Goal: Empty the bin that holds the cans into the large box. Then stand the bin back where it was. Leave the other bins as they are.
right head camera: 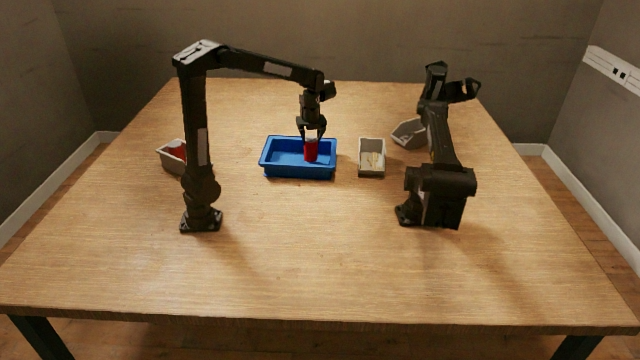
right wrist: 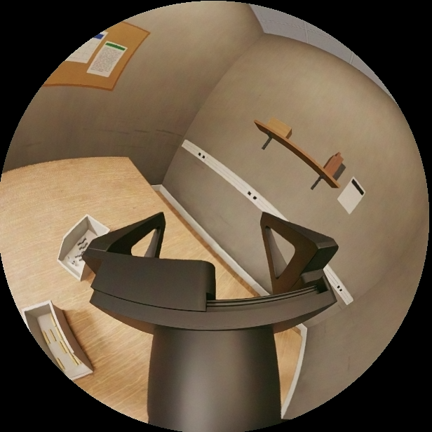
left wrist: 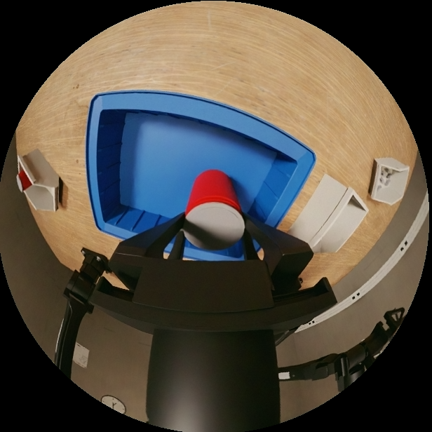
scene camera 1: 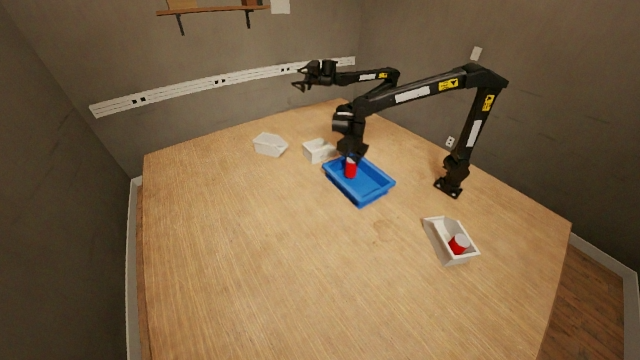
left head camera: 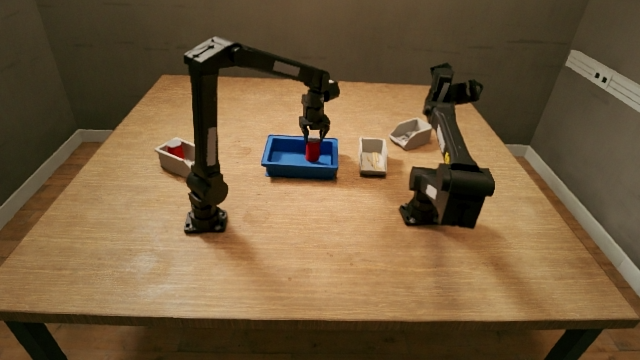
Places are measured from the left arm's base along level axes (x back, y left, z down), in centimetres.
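Pixels of known places: left gripper, fingertip midpoint: (right head camera: 311, 143) (scene camera 1: 352, 163) (left head camera: 313, 143); right gripper, fingertip midpoint: (right head camera: 467, 87) (scene camera 1: 294, 77) (left head camera: 469, 89); left arm's base, origin of the base link: (right head camera: 201, 222) (scene camera 1: 447, 188) (left head camera: 206, 223); right arm's base, origin of the base link: (right head camera: 415, 216) (left head camera: 419, 216).
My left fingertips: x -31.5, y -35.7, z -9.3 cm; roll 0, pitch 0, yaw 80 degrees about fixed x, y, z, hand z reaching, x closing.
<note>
Ahead of a thing's pixels: the offset from my left fingertips to its top centre.
The large blue box {dy +4.3, dx -0.1, dz +2.9 cm} (left head camera: 280, 170) (right head camera: 280, 170) (scene camera 1: 360, 201) (left wrist: 200, 107) stands mid-table. My left gripper (left head camera: 314, 137) (left wrist: 213, 217) is shut on a red can with a grey top {dy +0.1, dx -0.1, dz -2.0 cm} (left head camera: 313, 151) (right head camera: 310, 151) (scene camera 1: 350, 169) (left wrist: 212, 190) and holds it upright inside the box, near one end. Whether the can touches the floor of the box is hard to tell. The light grey can bin {dy +46.4, dx +1.0, dz +1.7 cm} (left head camera: 172, 166) (right head camera: 171, 162) (scene camera 1: 440, 243) (left wrist: 45, 196) stands upright at the left in the head views, with another red can {dy +50.2, dx -1.5, dz +0.0 cm} (left head camera: 175, 150) (scene camera 1: 457, 245) in it. My right gripper (right wrist: 212, 216) is open and empty, raised.
A grey bin with tan sticks {dy -22.8, dx +1.7, dz +1.8 cm} (left head camera: 373, 174) (scene camera 1: 315, 154) (right wrist: 75, 345) stands beside the blue box. Another grey bin with small grey parts {dy -43.5, dx -16.1, dz +1.8 cm} (left head camera: 414, 142) (scene camera 1: 269, 146) (right wrist: 70, 235) stands farther right in the head views, near the right arm.
</note>
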